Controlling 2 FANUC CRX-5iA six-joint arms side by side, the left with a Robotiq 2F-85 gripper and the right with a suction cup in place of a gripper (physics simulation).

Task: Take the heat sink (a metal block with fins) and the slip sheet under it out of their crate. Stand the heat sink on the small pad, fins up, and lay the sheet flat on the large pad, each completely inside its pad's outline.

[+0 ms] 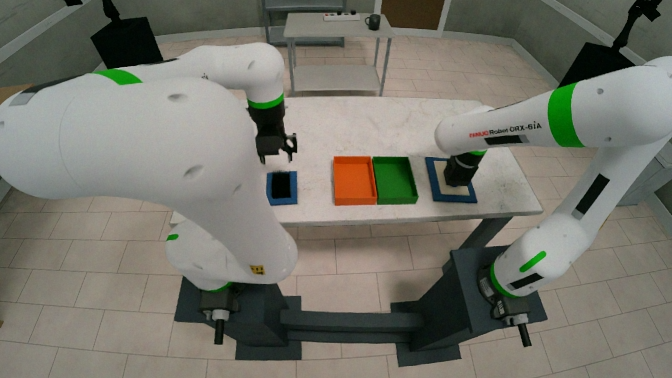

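Note:
The black heat sink (281, 186) stands on the small blue pad (294, 188), its dark fins up. It appears inside the pad's outline. The beige slip sheet (440, 171) lies on the large blue pad (455, 198), with blue showing around its visible edges. The right arm's tool hides part of the sheet. My left gripper (276, 160) is open and empty, above and slightly behind the heat sink. My right suction cup (453, 186) is low over the sheet; whether it touches or holds the sheet cannot be made out.
An orange crate (354, 201) and a green crate (396, 200) stand side by side between the pads, with no object visible inside. The white table's (350, 125) front edge runs close in front of them. A grey side table (310, 25) with a black mug (373, 22) stands behind.

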